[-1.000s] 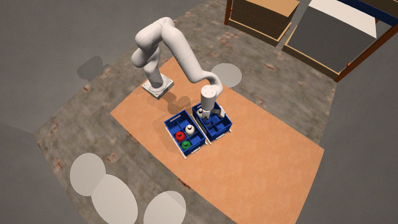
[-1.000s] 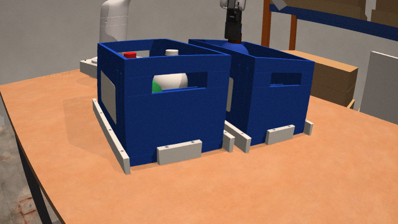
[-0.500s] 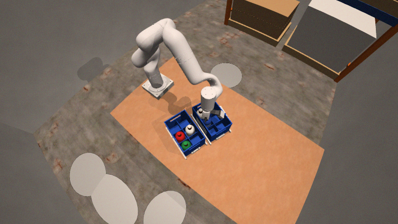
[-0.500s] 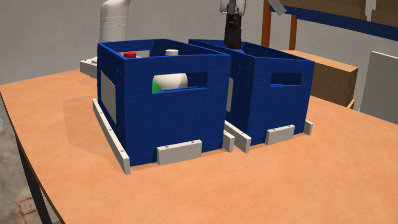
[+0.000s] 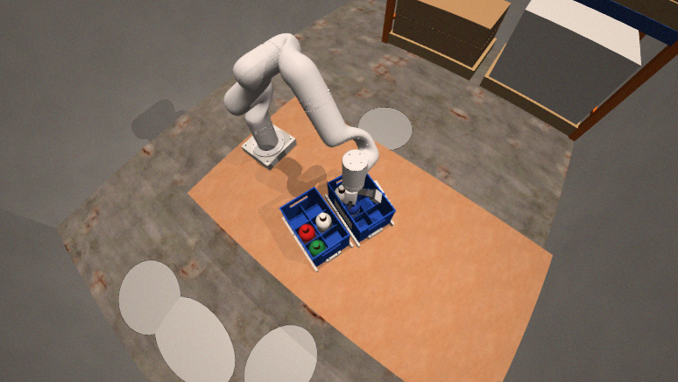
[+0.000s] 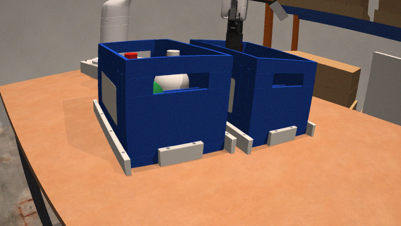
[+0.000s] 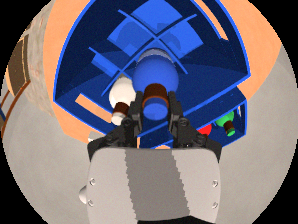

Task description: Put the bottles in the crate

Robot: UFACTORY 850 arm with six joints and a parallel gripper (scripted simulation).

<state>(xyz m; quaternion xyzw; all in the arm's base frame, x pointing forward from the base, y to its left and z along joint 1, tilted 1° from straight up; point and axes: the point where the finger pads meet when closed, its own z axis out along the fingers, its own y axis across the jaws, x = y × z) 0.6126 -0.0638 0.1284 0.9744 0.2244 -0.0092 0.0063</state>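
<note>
The blue-label bottle lies 7 cm below my hand. Also, from my hand: white-label bottle 6 cm behind, 12 cm to the right, 10 cm below; green bottle 1 cm behind, 24 cm to the right, 10 cm below; red bottle 9 cm behind, 21 cm to the right, 10 cm below.
</note>
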